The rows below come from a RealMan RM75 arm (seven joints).
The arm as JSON. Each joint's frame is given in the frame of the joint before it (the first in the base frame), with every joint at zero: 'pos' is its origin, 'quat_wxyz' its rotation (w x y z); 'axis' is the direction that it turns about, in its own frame. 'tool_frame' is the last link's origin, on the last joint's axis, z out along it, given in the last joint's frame.
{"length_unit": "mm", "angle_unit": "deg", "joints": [
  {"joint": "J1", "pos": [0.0, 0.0, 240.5], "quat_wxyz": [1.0, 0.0, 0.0, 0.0], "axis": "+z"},
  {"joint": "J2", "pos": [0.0, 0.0, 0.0], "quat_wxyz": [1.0, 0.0, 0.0, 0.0], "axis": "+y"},
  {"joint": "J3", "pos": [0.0, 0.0, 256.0], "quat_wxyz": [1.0, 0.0, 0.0, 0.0], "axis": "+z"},
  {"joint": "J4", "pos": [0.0, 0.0, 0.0], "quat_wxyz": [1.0, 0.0, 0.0, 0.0], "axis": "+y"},
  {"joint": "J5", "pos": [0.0, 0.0, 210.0], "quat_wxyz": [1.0, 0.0, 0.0, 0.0], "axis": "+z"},
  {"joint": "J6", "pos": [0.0, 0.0, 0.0], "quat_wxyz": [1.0, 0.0, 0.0, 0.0], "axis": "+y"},
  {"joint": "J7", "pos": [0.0, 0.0, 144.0], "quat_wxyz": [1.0, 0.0, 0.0, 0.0], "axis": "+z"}
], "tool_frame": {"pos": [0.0, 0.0, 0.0], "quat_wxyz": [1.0, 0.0, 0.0, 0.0]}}
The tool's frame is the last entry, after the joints.
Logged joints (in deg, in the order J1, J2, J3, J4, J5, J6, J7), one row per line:
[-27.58, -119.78, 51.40, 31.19, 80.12, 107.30, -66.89]
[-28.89, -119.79, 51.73, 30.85, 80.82, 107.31, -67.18]
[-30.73, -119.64, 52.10, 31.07, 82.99, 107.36, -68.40]
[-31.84, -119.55, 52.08, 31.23, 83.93, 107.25, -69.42]
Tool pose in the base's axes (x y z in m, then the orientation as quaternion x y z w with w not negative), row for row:
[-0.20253, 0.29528, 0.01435, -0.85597, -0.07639, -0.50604, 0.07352]
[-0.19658, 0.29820, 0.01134, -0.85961, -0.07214, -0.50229, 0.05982]
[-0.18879, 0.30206, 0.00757, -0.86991, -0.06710, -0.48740, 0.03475]
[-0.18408, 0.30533, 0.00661, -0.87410, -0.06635, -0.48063, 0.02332]
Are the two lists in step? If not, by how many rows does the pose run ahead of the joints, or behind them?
They are in step.
